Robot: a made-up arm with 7 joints. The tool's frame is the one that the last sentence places.
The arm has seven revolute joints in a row. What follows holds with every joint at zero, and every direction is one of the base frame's.
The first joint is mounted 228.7 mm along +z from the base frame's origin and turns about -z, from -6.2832 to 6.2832 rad.
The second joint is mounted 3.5 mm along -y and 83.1 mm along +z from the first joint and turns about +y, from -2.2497 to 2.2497 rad.
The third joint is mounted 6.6 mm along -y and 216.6 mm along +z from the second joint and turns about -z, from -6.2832 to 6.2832 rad.
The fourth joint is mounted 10.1 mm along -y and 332 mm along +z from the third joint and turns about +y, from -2.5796 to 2.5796 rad.
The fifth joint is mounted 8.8 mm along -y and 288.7 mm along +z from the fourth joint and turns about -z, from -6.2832 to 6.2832 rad.
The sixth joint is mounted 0.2 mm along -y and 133 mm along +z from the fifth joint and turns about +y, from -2.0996 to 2.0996 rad.
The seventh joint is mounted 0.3 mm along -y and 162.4 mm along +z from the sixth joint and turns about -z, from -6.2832 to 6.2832 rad.
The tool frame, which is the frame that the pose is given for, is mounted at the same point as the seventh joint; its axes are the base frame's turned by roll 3.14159, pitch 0 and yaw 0 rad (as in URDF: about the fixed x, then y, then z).
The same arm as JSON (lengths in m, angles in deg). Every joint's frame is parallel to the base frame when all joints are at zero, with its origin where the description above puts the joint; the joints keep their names.
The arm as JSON. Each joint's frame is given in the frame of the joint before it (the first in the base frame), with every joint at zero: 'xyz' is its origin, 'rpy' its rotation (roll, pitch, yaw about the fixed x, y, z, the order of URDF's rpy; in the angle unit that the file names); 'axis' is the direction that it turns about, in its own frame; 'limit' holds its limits. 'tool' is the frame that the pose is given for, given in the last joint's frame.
{"units": {"length": "m", "angle": "deg"}, "joints": [
  {"name": "joint 1", "type": "revolute", "origin": {"xyz": [0.0, 0.0, 0.2287], "rpy": [0.0, 0.0, 0.0]}, "axis": [0.0, 0.0, -1.0], "limit": {"lower": -360.0, "upper": 360.0}},
  {"name": "joint 2", "type": "revolute", "origin": {"xyz": [0.0, -0.0035, 0.0831], "rpy": [0.0, 0.0, 0.0]}, "axis": [0.0, 1.0, 0.0], "limit": {"lower": -128.9, "upper": 128.9}},
  {"name": "joint 3", "type": "revolute", "origin": {"xyz": [0.0, -0.0066, 0.2166], "rpy": [0.0, 0.0, 0.0]}, "axis": [0.0, 0.0, -1.0], "limit": {"lower": -360.0, "upper": 360.0}},
  {"name": "joint 4", "type": "revolute", "origin": {"xyz": [0.0, -0.0101, 0.332], "rpy": [0.0, 0.0, 0.0]}, "axis": [0.0, 1.0, 0.0], "limit": {"lower": -147.8, "upper": 147.8}},
  {"name": "joint 5", "type": "revolute", "origin": {"xyz": [0.0, -0.0088, 0.2887], "rpy": [0.0, 0.0, 0.0]}, "axis": [0.0, 0.0, -1.0], "limit": {"lower": -360.0, "upper": 360.0}},
  {"name": "joint 6", "type": "revolute", "origin": {"xyz": [0.0, -0.0002, 0.133], "rpy": [0.0, 0.0, 0.0]}, "axis": [0.0, 1.0, 0.0], "limit": {"lower": -120.3, "upper": 120.3}},
  {"name": "joint 7", "type": "revolute", "origin": {"xyz": [0.0, -0.0003, 0.1624], "rpy": [0.0, 0.0, 0.0]}, "axis": [0.0, 0.0, -1.0], "limit": {"lower": -360.0, "upper": 360.0}}
], "tool": {"origin": {"xyz": [0.0, 0.0, 0.0], "rpy": [180.0, 0.0, 0.0]}}}

